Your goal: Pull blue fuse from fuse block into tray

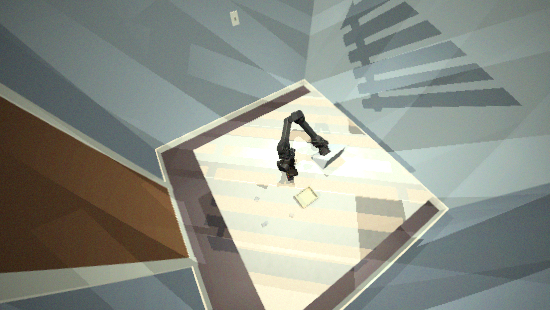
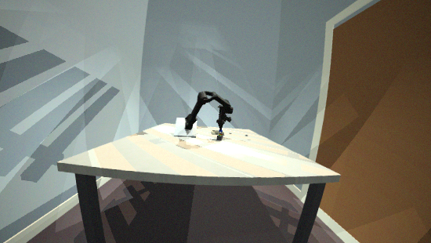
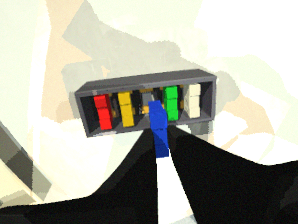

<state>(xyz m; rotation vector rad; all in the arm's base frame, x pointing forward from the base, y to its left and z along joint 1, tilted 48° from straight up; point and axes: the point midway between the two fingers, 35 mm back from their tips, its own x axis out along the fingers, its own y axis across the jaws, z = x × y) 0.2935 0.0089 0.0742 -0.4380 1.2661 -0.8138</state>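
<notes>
Right now my gripper tip is 22 cm to the right of the flat tan tray and 8 cm above it. Round my gripper tip: blue fuse: 1 cm below; then yellow fuse: 6 cm below, 2 cm to the left, 1 cm ahead; then green fuse: 6 cm below, 2 cm to the right, 1 cm behind.
</notes>
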